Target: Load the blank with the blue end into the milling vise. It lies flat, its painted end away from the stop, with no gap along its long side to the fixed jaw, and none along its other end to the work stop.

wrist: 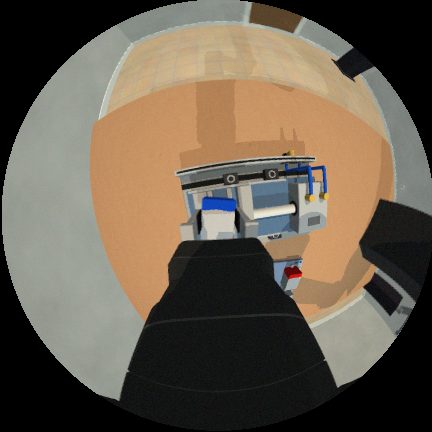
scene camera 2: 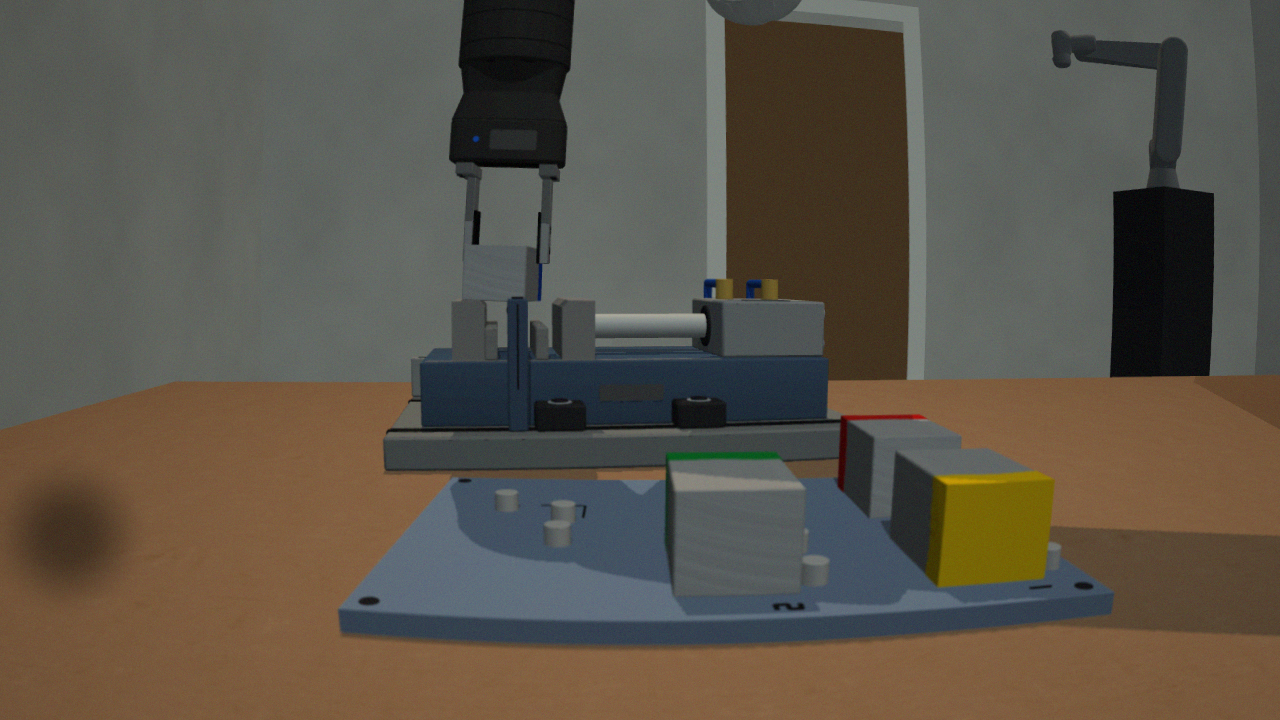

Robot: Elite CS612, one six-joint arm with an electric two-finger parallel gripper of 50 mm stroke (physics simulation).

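Note:
My gripper (scene camera 2: 505,252) (wrist: 217,215) is shut on the blank with the blue end (scene camera 2: 499,275) (wrist: 218,218), which it holds flat above the milling vise (scene camera 2: 760,386) (wrist: 272,191). The blue end points away from the work stop (scene camera 2: 518,367), the upright blue post at the vise's near side in the scene view. There the blank's underside shows about level with the tops of the fixed jaw (scene camera 2: 468,329) and the moving jaw (scene camera 2: 572,329) (wrist: 245,197). The blank overlaps the fixed jaw's left-side position in that view. The stop is hidden in the wrist view.
A blue tray (scene camera 2: 429,582) in front of the vise holds blanks with green (scene camera 2: 733,528), yellow (scene camera 2: 989,528) and red (scene camera 2: 904,461) (wrist: 292,279) ends, and short pegs. The vise's grey end block (scene camera 2: 769,329) (wrist: 310,212) stands right of the jaws, beside blue handles (wrist: 325,180).

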